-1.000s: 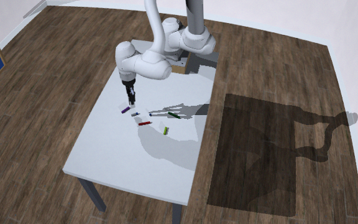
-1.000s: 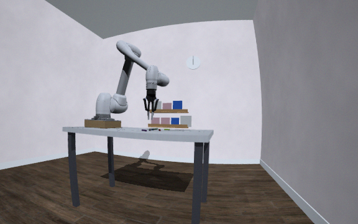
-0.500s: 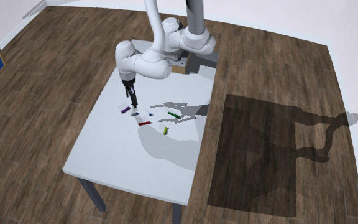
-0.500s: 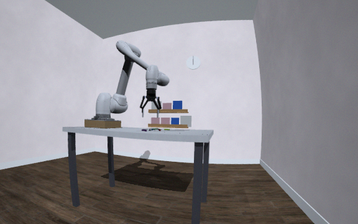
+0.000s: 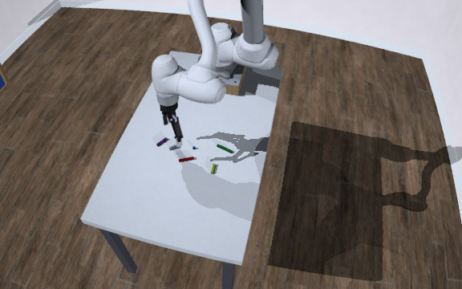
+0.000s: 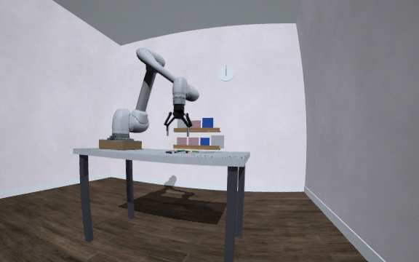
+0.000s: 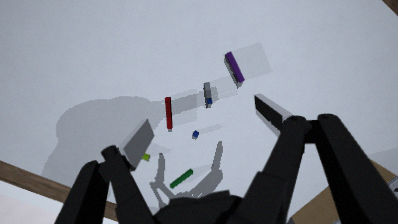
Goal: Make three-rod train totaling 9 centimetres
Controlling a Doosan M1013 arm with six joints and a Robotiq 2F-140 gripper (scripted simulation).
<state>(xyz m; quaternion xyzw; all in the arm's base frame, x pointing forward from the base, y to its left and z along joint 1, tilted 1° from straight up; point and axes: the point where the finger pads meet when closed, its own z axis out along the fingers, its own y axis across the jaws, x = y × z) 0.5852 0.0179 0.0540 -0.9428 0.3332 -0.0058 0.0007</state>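
Right now my hand is 3 cm short of the lime rod, 21 cm to the right of it and 12 cm above it. Round my hand: purple rod 2 cm behind, 8 cm to the right, 12 cm below; then red rod 3 cm ahead, 7 cm to the left, 12 cm below; then grey rod 1 cm behind, 2 cm to the right, 12 cm below.
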